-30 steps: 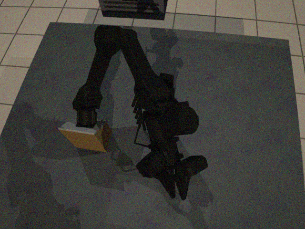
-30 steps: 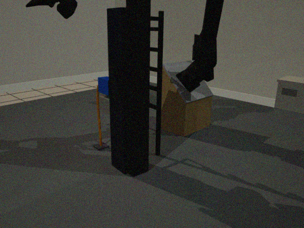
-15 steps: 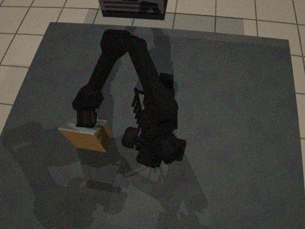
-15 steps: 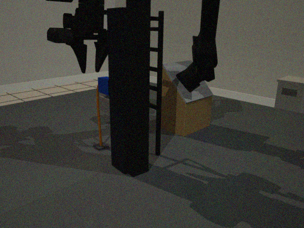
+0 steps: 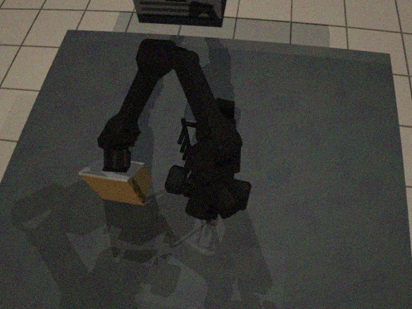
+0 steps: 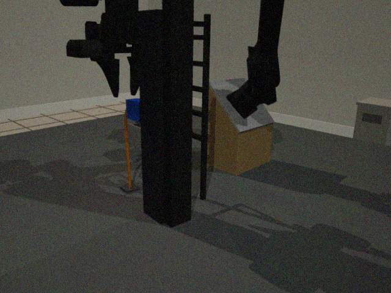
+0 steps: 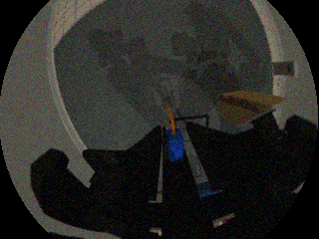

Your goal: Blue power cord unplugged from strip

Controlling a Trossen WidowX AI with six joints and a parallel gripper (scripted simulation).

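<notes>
The blue plug is 10 mm ahead of my gripper tip, 60 mm to the left of it and 10 mm below it.
</notes>
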